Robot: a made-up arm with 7 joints. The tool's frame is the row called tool. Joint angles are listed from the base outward. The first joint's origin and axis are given. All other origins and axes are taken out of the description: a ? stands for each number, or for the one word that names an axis. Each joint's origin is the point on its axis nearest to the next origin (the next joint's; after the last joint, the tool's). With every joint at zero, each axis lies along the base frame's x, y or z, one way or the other. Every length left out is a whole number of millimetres.
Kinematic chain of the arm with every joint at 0, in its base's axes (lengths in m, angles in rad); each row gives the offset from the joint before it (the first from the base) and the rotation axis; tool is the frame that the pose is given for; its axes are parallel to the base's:
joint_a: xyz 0 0.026 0.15 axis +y
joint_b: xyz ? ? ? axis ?
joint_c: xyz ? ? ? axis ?
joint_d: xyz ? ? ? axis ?
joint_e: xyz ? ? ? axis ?
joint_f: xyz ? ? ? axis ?
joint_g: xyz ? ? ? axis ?
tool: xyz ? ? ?
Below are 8 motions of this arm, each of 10 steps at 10 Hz.
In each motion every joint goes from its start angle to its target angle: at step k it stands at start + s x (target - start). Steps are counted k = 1, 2, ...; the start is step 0. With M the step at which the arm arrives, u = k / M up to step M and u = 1 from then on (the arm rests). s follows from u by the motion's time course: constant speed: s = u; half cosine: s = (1 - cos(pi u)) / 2; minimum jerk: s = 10 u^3 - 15 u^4 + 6 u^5.
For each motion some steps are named. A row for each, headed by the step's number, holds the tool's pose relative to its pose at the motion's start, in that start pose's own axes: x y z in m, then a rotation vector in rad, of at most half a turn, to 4 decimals.
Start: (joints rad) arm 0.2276 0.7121 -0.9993 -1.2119 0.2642 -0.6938 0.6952
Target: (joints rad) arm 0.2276 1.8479 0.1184 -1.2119 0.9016 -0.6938 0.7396
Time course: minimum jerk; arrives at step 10
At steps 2, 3, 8, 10:
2: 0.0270 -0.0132 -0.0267 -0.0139 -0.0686 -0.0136
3: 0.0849 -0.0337 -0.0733 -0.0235 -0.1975 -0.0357
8: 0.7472 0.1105 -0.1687 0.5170 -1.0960 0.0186
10: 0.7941 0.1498 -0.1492 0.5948 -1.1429 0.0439

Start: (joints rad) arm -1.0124 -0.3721 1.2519 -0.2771 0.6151 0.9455 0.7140
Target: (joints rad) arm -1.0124 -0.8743 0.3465 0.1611 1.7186 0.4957 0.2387
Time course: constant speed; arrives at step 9
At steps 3, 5, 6, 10:
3: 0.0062 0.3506 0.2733 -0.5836 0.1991 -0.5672
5: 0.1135 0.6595 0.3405 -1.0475 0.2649 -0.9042
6: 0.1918 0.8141 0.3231 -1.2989 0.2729 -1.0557
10: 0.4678 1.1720 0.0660 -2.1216 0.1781 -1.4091

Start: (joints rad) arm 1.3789 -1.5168 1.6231 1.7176 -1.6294 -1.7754 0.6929
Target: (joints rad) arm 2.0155 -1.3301 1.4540 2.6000 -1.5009 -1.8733 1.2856
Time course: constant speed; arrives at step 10
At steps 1, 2, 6, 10:
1: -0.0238 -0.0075 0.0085 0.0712 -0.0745 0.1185
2: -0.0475 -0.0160 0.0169 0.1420 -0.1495 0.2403
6: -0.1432 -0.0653 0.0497 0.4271 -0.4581 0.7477
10: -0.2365 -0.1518 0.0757 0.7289 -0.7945 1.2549

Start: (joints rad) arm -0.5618 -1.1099 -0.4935 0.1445 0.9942 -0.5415 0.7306
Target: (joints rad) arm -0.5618 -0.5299 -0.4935 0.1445 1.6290 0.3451 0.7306
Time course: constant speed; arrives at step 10
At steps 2, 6, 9, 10:
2: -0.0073 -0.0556 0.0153 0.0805 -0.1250 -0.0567
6: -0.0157 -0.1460 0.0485 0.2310 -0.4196 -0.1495
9: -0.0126 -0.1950 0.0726 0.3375 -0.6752 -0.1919
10: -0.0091 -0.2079 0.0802 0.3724 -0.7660 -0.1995

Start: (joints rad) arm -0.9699 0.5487 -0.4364 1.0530 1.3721 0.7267 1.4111
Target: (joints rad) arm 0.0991 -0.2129 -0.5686 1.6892 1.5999 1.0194 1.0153
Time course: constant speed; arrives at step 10
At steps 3, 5, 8, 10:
3: 0.0320 -0.0190 0.1158 0.1816 0.4405 -0.2733
5: 0.0982 -0.0508 0.1792 0.2343 0.7673 -0.4373
8: 0.2384 -0.1181 0.2086 0.2147 1.2872 -0.6383
10: 0.3309 -0.1662 0.1730 0.1403 1.6425 -0.7337

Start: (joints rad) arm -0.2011 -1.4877 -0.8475 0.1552 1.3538 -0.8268 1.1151
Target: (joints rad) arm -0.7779 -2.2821 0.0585 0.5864 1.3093 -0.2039 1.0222
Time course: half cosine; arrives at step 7
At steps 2, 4, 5, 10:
2: 0.0977 0.0991 -0.0520 0.2062 -0.1711 0.1025
4: 0.2218 0.3841 -0.1246 0.7311 -0.4354 0.2473
5: 0.2271 0.5322 -0.1378 0.9945 -0.4975 0.2648
10: 0.1998 0.6678 -0.1379 1.2390 -0.5180 0.2458

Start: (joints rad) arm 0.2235 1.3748 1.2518 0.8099 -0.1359 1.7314 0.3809
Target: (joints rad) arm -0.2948 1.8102 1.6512 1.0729 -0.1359 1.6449 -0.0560
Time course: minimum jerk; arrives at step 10
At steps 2, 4, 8, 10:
2: 0.0174 -0.0042 0.0160 -0.0077 0.0424 -0.0199
4: 0.0992 -0.0182 0.0801 -0.0521 0.2290 -0.1154
8: 0.3078 -0.0293 0.1818 -0.2206 0.6497 -0.3799
10: 0.3271 -0.0293 0.1875 -0.2403 0.6863 -0.4064

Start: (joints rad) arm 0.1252 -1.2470 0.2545 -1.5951 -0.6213 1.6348 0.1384
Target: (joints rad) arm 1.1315 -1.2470 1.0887 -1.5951 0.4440 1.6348 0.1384
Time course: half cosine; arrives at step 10
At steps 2, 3, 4, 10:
2: 0.0127 -0.0158 0.0649 -0.0040 -0.0111 0.0575
3: 0.0346 -0.0428 0.1348 0.0057 -0.0285 0.1281
4: 0.0722 -0.0905 0.2121 0.0407 -0.0580 0.2188
10: 0.3519 -0.4811 0.3076 0.5210 -0.3224 0.5093

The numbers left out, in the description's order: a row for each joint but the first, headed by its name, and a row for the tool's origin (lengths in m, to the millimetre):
joint_b: xyz -0.2 0 -0.164, axis +z
joint_c: xyz 0.026 -0.21 0, axis -y
joint_d: xyz -0.044 0 -0.077, axis +y
joint_e: xyz -0.317 0 -0.17, axis -z
joint_f: xyz 0.047 -0.271 0, axis +x
joint_g: xyz 0 0.066 0.11, axis +z
tool: xyz 0.043 -0.216 0

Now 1 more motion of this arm.
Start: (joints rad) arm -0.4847 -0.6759 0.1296 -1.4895 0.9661 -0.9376 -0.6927
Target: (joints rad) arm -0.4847 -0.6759 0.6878 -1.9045 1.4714 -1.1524 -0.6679
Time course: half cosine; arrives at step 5
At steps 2, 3, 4, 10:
2: -0.1415 0.1314 -0.0817 0.1374 0.1772 -0.2260
3: -0.2486 0.2819 -0.1040 0.2626 0.3746 -0.3823
4: -0.3153 0.4127 -0.0846 0.3687 0.5540 -0.4708
10: -0.3352 0.4624 -0.0686 0.4109 0.6257 -0.4949

